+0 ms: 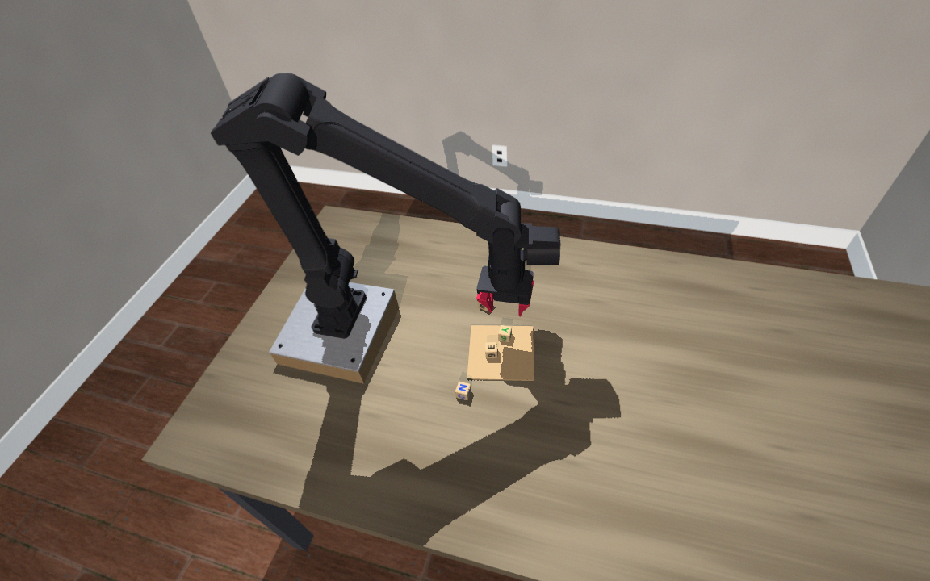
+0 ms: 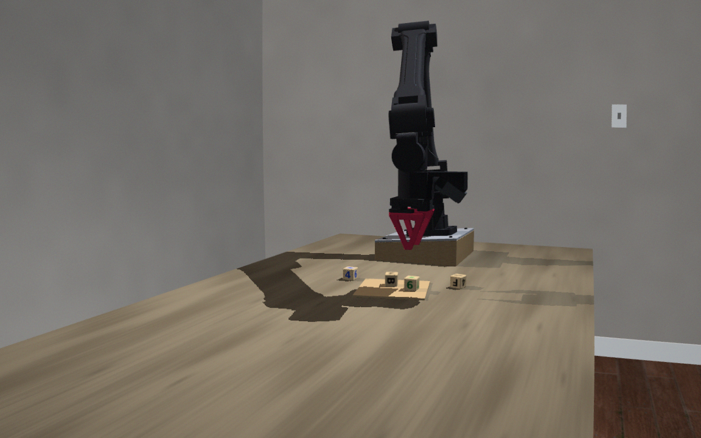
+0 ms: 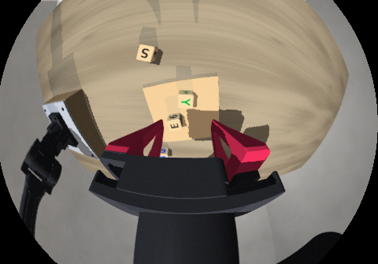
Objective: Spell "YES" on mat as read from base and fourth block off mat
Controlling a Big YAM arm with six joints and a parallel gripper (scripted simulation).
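Now: hand 4 cm to the left of the tan mat and 10 cm above it.
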